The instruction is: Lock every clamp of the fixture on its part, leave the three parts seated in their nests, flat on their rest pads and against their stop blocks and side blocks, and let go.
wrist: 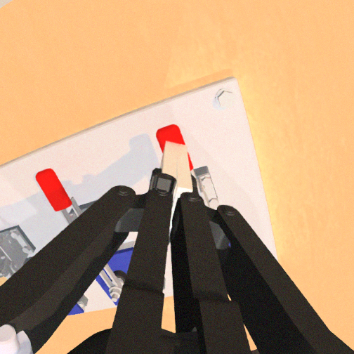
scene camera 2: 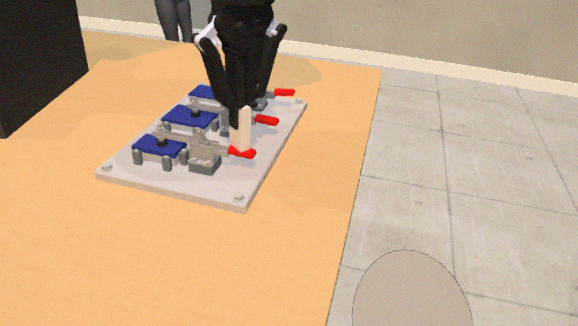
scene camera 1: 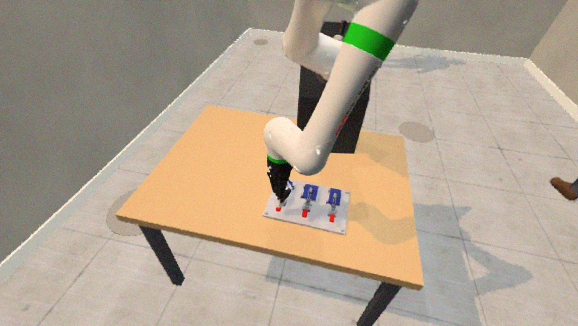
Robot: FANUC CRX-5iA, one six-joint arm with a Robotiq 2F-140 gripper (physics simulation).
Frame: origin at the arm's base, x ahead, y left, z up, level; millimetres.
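Seen in the pictures: gripper, fingertip midpoint: (scene camera 2: 239,146) (scene camera 1: 280,205).
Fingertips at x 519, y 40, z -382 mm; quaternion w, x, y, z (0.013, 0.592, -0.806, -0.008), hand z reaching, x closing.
Observation:
A point is followed by its place in that frame.
The light grey fixture plate (scene camera 1: 320,226) {x 498, y 218, z -427 mm} (scene camera 2: 215,189) {x 514, y -10, z -427 mm} (wrist: 215,130) bears three clamps with red handles. My gripper (scene camera 1: 281,199) {x 519, y 40, z -382 mm} (scene camera 2: 240,120) (wrist: 171,159) is shut, with no part between its fingers. Its pale tip reaches down to the end clamp's red handle (scene camera 1: 278,209) {x 539, y 43, z -382 mm} (scene camera 2: 242,152) {x 530, y 32, z -383 mm} (wrist: 170,135) and appears to touch it. That clamp's black pad is on the near blue part (scene camera 2: 159,145) {x 404, y -2, z -399 mm}. The middle clamp's pad is on the middle blue part (scene camera 1: 309,192) {x 379, y 110, z -398 mm} (scene camera 2: 189,116) {x 367, y 103, z -406 mm}; its handle (scene camera 2: 267,120) {x 502, y 138, z -388 mm} (wrist: 53,190) points outward. The far blue part (scene camera 1: 334,196) (scene camera 2: 201,92) is partly hidden in scene camera 2.
The wooden table (scene camera 1: 200,165) {x 459, y -452, z -442 mm} (scene camera 2: 150,260) {x 524, y -144, z -442 mm} carries the plate, which has bolts at its corners, one bolt (scene camera 2: 239,197) {x 556, y -12, z -421 mm} being at the near corner. The robot's dark pedestal (scene camera 1: 335,100) (scene camera 2: 40,65) {x 52, y 40, z -365 mm} stands behind. A person's legs (scene camera 2: 172,20) show beyond the table.

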